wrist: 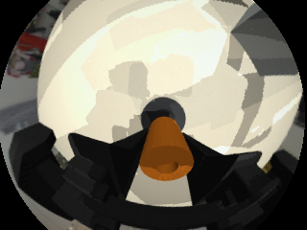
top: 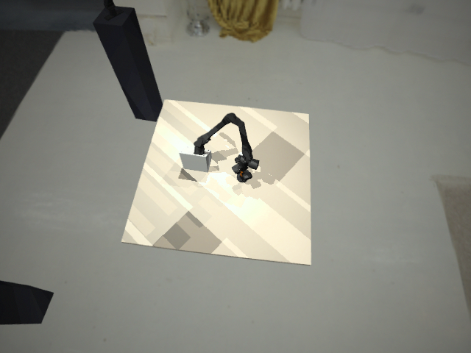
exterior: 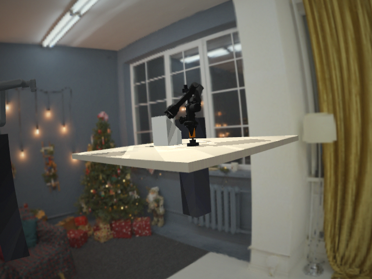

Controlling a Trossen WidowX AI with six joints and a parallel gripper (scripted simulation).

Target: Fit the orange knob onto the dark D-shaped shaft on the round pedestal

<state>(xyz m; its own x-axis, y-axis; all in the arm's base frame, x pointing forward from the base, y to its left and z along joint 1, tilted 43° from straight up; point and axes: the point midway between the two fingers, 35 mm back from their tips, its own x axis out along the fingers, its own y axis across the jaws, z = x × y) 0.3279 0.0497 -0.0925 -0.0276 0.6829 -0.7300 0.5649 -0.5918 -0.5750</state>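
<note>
The dark round pedestal lies 40 mm below my gripper tip. Also, from my gripper tip: orange knob (20 mm above).
</note>
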